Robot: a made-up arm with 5 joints. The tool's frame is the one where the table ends. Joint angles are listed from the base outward.
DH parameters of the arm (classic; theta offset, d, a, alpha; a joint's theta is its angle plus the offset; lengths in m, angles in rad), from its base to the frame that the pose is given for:
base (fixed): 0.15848 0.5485 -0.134 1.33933
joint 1: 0 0.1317 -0.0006 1.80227
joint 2: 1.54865 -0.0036 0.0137 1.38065
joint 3: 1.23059 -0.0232 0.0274 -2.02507
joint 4: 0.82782 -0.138 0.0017 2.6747
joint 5: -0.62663 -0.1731 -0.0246 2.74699
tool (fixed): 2.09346 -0.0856 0 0
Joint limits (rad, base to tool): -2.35..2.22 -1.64..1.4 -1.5..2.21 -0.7..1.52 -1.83..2
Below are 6 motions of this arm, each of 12 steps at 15 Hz.
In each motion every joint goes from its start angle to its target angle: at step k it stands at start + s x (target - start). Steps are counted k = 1, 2, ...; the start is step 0. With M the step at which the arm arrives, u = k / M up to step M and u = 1 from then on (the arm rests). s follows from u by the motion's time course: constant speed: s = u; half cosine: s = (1 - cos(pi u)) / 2; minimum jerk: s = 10 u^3 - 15 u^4 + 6 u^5.
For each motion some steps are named. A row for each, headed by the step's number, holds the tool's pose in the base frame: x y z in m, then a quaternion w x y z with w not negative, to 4 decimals.
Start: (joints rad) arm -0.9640 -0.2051 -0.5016 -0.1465 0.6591
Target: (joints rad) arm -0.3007 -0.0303 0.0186 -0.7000 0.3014
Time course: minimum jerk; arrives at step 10
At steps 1, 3, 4, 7, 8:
1: -0.0844 -0.1825 0.5908 0.9522 -0.2501 -0.1689 0.0463
3: -0.0888 -0.1863 0.5939 0.9508 -0.2231 -0.2149 0.0061
4: -0.0940 -0.1899 0.5956 0.9449 -0.1925 -0.2626 -0.0329
7: -0.1123 -0.1995 0.5901 0.8879 -0.0670 -0.4285 -0.1534
8: -0.1154 -0.2006 0.5869 0.8688 -0.0382 -0.4613 -0.1757

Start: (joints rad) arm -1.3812 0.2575 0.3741 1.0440 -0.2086
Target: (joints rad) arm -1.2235 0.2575 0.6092 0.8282 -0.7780
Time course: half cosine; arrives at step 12
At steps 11, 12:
11: -0.1436 -0.1882 0.6252 0.5806 -0.1775 0.7404 0.2883
12: -0.1439 -0.1883 0.6253 0.5817 -0.1752 0.7394 0.2903

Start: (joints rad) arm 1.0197 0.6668 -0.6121 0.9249 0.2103
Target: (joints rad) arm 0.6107 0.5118 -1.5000 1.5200 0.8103
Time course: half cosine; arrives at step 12
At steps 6, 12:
6: -0.1182 -0.1979 0.5888 0.4878 -0.7730 -0.1376 -0.3815
12: -0.1090 -0.1982 0.6090 0.2195 -0.9195 -0.1048 -0.3089

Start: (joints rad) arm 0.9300 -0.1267 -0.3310 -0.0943 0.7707
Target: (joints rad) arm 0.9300 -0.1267 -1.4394 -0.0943 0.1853
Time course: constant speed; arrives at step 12
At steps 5, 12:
5: -0.1203 -0.1817 0.6059 0.3996 -0.2480 -0.8823 -0.0189
12: -0.1328 -0.1788 0.6073 0.1899 -0.6282 -0.7544 0.0133

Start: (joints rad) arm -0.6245 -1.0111 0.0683 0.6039 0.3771
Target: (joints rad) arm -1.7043 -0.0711 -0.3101 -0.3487 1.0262
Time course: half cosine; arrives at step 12
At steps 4, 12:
4: -0.0874 -0.1758 0.5564 0.9687 -0.1454 0.0007 0.2010
12: -0.0744 -0.1901 0.5842 0.9244 -0.2742 0.0754 -0.2541

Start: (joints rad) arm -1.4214 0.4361 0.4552 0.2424 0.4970
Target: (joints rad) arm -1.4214 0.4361 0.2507 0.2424 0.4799
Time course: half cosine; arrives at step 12
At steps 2, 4, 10, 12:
2: -0.1270 -0.1819 0.6001 0.7304 -0.5030 0.3185 -0.3347
4: -0.1261 -0.1824 0.6004 0.7327 -0.5105 0.3197 -0.3167
10: -0.1226 -0.1839 0.6016 0.7384 -0.5370 0.3234 -0.2486
12: -0.1222 -0.1840 0.6017 0.7387 -0.5394 0.3237 -0.2419

